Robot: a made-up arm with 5 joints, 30 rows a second.
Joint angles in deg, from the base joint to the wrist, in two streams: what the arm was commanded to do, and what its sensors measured. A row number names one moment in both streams.
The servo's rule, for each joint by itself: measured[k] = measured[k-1] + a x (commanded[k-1-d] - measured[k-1]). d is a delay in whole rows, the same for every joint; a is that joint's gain. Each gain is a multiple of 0.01, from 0.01 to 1. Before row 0 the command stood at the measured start. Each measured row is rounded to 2 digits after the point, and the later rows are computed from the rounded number. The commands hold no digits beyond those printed.
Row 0, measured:
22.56, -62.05, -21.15, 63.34, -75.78
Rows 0 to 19, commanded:
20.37, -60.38, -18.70, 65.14, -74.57
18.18, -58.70, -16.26, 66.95, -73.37
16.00, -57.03, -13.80, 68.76, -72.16
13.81, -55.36, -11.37, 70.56, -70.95
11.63, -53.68, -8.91, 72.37, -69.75
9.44, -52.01, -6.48, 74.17, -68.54
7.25, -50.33, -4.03, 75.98, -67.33
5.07, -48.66, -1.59, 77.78, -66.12
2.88, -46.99, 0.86, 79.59, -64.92
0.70, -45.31, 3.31, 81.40, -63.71
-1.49, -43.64, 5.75, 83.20, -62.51
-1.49, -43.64, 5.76, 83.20, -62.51
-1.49, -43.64, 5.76, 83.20, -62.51
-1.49, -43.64, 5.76, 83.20, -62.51
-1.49, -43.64, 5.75, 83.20, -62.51
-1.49, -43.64, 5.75, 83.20, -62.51
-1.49, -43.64, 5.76, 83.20, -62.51
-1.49, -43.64, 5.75, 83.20, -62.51
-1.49, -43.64, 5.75, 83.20, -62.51
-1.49, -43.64, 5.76, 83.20, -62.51
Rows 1 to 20, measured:
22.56, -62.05, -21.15, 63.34, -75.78
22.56, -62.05, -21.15, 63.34, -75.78
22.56, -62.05, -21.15, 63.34, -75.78
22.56, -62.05, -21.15, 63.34, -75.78
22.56, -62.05, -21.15, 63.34, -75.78
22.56, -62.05, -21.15, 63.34, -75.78
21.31, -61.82, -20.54, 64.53, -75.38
19.53, -61.38, -19.47, 66.13, -74.72
17.52, -60.77, -18.05, 67.87, -73.88
15.41, -60.01, -16.38, 69.65, -72.91
13.26, -59.12, -14.51, 71.45, -71.87
11.08, -58.12, -12.50, 73.25, -70.77
8.90, -57.03, -10.38, 75.05, -69.63
6.72, -55.86, -8.18, 76.85, -68.47
4.53, -54.62, -5.92, 78.66, -67.30
2.35, -53.32, -3.61, 80.47, -66.12
0.16, -51.96, -1.27, 82.27, -64.93
-0.78, -50.80, 0.49, 82.88, -64.13
-1.18, -49.80, 1.81, 83.09, -63.60
-1.36, -48.94, 2.80, 83.16, -63.24
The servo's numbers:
d 6
a 0.57 0.14 0.25 0.66 0.33

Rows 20 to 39, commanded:
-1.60, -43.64, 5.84, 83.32, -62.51
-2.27, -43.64, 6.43, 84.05, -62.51
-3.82, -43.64, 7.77, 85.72, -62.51
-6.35, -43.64, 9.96, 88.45, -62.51
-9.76, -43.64, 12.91, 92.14, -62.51
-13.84, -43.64, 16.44, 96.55, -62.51
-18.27, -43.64, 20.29, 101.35, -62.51
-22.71, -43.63, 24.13, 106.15, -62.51
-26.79, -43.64, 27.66, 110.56, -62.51
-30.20, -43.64, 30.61, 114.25, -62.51
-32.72, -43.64, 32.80, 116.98, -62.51
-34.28, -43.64, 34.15, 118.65, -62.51
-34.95, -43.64, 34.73, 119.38, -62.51
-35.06, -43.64, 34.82, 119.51, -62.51
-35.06, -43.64, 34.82, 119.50, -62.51
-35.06, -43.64, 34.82, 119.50, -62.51
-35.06, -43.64, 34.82, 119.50, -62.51
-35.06, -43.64, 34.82, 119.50, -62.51
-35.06, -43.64, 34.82, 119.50, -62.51
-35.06, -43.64, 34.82, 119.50, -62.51
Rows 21 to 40, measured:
-1.43, -48.20, 3.54, 83.19, -63.00
-1.46, -47.56, 4.09, 83.20, -62.84
-1.48, -47.01, 4.51, 83.20, -62.73
-1.49, -46.54, 4.82, 83.20, -62.66
-1.49, -46.13, 5.05, 83.20, -62.61
-1.49, -45.78, 5.23, 83.20, -62.58
-1.55, -45.48, 5.38, 83.28, -62.56
-1.96, -45.22, 5.64, 83.79, -62.54
-3.02, -45.00, 6.17, 85.06, -62.53
-4.92, -44.81, 7.12, 87.30, -62.52
-7.68, -44.65, 8.57, 90.49, -62.52
-11.19, -44.51, 10.54, 94.49, -62.52
-15.23, -44.39, 12.98, 99.02, -62.52
-19.49, -44.28, 15.77, 103.73, -62.52
-23.65, -44.19, 18.74, 108.24, -62.52
-27.38, -44.11, 21.71, 112.21, -62.52
-30.42, -44.04, 24.48, 115.36, -62.52
-32.62, -43.98, 26.90, 117.53, -62.52
-33.95, -43.93, 28.86, 118.75, -62.52
-34.58, -43.89, 30.35, 119.25, -62.52

